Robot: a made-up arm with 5 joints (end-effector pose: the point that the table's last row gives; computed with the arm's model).
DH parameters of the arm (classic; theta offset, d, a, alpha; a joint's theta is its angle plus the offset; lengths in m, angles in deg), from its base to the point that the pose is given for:
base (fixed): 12.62 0 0.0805 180
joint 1: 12.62 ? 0.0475 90
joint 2: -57.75 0 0.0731 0
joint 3: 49.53 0 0.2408 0
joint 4: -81.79 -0.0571 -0.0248 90
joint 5: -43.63 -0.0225 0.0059 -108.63
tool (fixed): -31.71 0.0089 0 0
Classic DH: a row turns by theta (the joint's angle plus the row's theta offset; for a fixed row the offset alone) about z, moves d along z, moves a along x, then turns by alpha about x.
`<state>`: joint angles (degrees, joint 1 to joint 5).
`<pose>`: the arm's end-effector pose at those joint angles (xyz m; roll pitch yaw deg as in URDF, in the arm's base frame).
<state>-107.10 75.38 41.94 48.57 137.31</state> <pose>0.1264 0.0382 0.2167 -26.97 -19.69 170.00</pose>
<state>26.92 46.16 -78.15 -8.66 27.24</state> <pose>0.3527 -0.1784 0.6139 64.19 -19.30 157.88</pose>
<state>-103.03 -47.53 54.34 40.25 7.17</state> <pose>0.0689 0.2979 0.4876 -70.01 -63.99 45.36</pose>
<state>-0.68 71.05 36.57 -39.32 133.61</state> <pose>0.1370 -0.0329 0.1498 -134.95 -23.62 112.46</pose>
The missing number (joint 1, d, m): -0.44
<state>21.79 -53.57 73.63 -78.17 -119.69</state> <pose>0.3265 -0.1536 0.4654 42.29 55.88 -68.02</pose>
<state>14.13 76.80 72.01 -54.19 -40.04</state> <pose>-0.0212 -0.0213 0.2393 -116.62 -28.39 -84.20</pose>
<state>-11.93 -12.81 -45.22 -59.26 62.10</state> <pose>0.2611 0.0079 0.7619 46.75 52.03 147.76</pose>
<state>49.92 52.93 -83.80 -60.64 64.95</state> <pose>0.2543 -0.2644 0.6239 67.43 31.15 97.11</pose>
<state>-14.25 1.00 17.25 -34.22 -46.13</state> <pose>0.4367 0.0436 0.4505 -2.13 -1.59 -107.50</pose>
